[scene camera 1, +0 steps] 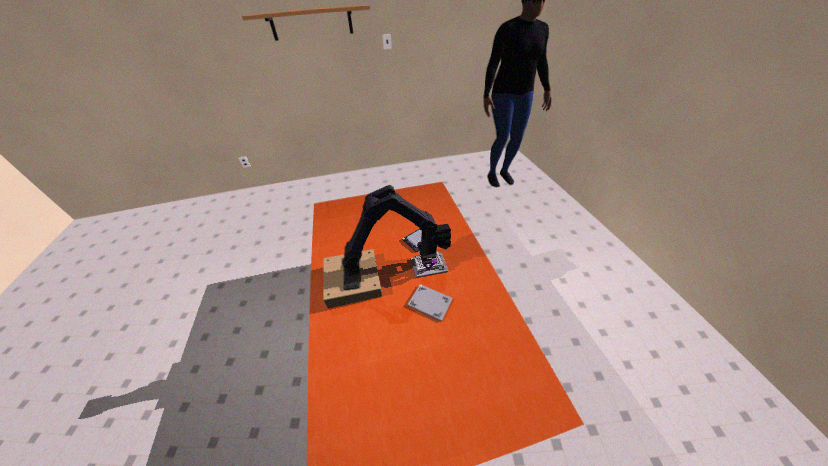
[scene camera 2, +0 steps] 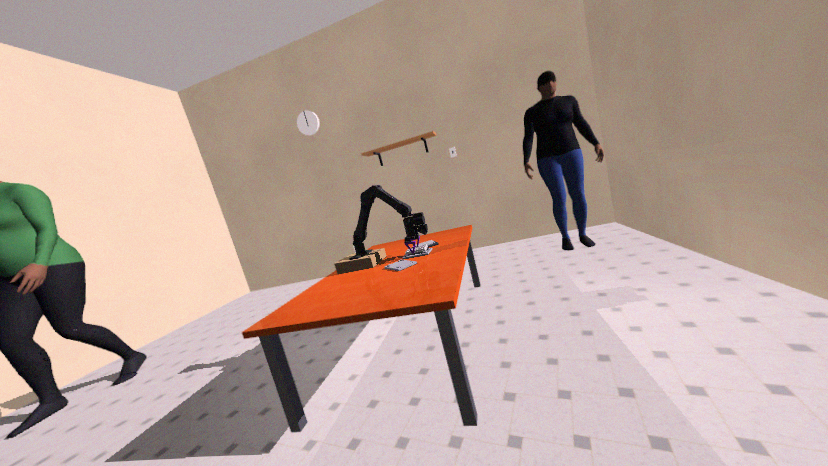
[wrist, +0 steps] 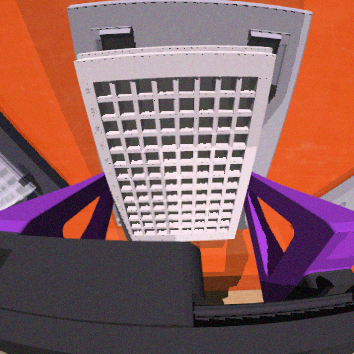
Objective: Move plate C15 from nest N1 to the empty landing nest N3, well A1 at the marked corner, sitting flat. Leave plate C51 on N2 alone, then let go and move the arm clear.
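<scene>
My gripper [scene camera 1: 429,259] [scene camera 2: 412,245] [wrist: 178,177] is shut on plate C15 [scene camera 1: 441,266] [wrist: 175,140], a white well plate with a grid of square wells. Its purple fingers clamp the plate's two long sides. The plate is right over grey nest N1 [wrist: 189,24], whose two far corner clips show beyond it; I cannot tell whether it touches the nest. Plate C51 sits on nest N2 [scene camera 1: 412,238] [wrist: 14,182], just behind and to the left. The empty grey nest N3 [scene camera 1: 429,301] [scene camera 2: 400,265] [wrist: 342,194] lies in front on the orange table [scene camera 1: 405,376].
The arm's base stands on a wooden block [scene camera 1: 333,284] [scene camera 2: 353,264] left of the nests. A person in black [scene camera 1: 515,87] [scene camera 2: 558,156] stands beyond the table's far end. Another in green [scene camera 2: 28,272] walks at the far left.
</scene>
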